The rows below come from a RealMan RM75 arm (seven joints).
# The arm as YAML. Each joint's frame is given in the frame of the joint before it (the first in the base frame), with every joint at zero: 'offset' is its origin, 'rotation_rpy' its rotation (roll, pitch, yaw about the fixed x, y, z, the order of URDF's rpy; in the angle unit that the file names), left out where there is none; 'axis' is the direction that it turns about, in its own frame. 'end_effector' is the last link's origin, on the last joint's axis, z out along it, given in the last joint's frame.
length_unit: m
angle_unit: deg
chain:
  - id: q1
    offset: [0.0, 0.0, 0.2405]
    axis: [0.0, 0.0, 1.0]
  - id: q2
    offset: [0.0, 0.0, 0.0]
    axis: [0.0, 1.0, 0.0]
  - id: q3
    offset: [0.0, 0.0, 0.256]
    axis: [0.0, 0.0, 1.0]
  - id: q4
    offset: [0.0, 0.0, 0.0]
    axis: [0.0, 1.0, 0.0]
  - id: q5
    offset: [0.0, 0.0, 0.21]
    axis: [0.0, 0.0, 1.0]
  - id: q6
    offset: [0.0, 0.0, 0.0]
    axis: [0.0, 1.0, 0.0]
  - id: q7
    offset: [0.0, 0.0, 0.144]
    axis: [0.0, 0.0, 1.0]
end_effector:
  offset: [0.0, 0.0, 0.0]
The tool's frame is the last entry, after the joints.
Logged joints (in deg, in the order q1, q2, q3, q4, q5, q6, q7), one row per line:
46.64, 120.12, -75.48, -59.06, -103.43, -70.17, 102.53
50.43, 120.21, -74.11, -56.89, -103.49, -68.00, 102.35
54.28, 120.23, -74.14, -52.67, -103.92, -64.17, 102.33
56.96, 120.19, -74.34, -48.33, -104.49, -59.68, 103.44
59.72, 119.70, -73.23, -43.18, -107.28, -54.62, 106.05
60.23, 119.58, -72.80, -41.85, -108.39, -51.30, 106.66
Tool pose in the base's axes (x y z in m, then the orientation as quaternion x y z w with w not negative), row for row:
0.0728, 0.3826, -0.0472, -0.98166, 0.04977, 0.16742, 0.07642
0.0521, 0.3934, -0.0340, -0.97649, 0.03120, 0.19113, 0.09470
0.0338, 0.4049, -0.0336, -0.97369, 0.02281, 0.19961, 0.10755
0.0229, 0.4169, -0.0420, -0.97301, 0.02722, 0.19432, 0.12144
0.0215, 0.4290, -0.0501, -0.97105, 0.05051, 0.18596, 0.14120
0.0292, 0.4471, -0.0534, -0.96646, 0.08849, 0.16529, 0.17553
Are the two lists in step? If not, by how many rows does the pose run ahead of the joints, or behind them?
The pose runs 1 row behind the joints: the pose in row i belongs to the joints in row i - 1.
